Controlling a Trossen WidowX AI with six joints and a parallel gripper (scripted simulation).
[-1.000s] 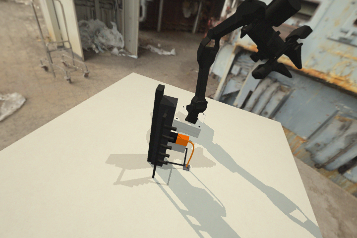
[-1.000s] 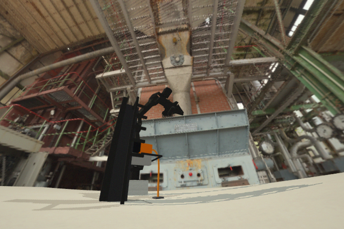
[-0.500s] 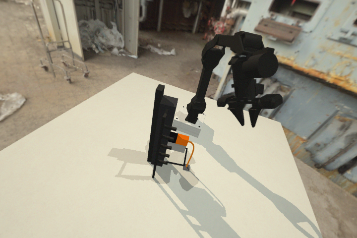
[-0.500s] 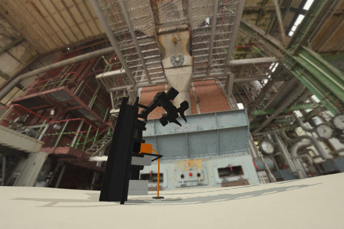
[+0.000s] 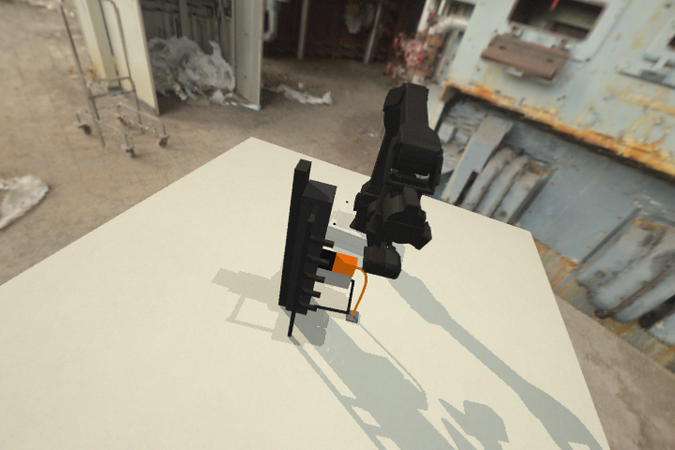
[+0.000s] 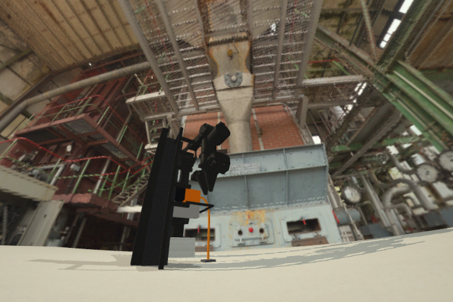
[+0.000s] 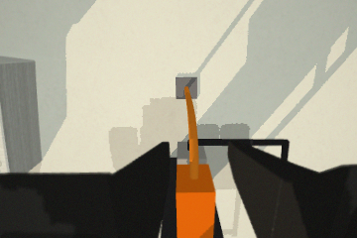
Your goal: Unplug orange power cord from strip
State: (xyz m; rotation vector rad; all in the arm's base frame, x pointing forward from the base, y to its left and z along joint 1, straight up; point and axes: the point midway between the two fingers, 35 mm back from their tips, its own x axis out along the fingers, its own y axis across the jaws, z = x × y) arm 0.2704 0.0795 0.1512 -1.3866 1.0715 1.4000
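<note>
The orange plug is 20 mm ahead of my gripper tip, 70 mm to the right of it and 10 mm below it.
</note>
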